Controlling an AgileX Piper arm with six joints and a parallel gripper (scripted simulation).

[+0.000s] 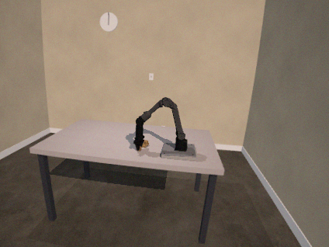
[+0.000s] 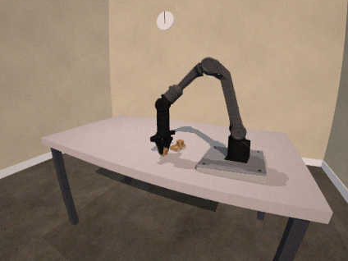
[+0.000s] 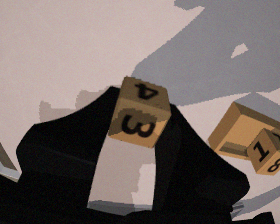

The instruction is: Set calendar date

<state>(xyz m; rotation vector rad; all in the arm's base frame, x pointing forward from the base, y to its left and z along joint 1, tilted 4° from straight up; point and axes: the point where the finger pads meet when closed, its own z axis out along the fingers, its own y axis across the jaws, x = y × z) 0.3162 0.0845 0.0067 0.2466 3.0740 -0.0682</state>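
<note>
The wooden digit cube lies right at my hand. Round my hand: wooden tray (2 cm behind, 11 cm to the right, 1 cm below).
</note>
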